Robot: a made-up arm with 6 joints.
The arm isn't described. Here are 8 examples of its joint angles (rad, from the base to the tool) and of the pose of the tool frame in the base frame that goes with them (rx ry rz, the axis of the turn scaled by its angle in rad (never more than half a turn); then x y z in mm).
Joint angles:
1: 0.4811 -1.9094 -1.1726 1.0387 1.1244 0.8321
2: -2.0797 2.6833 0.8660 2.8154 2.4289 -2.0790
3: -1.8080 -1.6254 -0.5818 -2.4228 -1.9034 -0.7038
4: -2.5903 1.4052 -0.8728 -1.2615 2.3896 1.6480
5: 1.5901 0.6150 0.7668 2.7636 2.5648 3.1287
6: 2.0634 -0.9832 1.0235 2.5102 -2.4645 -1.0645
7: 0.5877 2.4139 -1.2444 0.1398 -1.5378 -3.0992
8: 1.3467 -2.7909 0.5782 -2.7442 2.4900 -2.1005
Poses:
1: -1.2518 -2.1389 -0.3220 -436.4 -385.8 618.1
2: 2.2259 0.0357 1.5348 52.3 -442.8 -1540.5
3: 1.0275 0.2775 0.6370 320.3 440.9 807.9
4: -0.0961 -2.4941 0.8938 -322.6 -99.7 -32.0
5: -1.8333 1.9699 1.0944 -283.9 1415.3 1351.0
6: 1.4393 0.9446 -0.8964 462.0 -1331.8 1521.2
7: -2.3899 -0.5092 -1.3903 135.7 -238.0 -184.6
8: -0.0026 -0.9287 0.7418 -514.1 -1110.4 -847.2
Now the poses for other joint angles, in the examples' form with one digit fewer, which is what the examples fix.
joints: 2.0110 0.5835 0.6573 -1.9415 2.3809 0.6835
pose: 0.711 0.164 -0.475 -702 1255 949
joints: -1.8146 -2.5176 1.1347 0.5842 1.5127 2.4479
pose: -1.099 1.171 0.061 84 1292 -1164
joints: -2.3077 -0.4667 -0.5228 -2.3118 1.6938 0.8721
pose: -0.474 0.892 1.850 -82 -367 958
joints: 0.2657 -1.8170 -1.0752 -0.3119 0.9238 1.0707
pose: -0.272 -1.435 -0.659 -297 -353 478
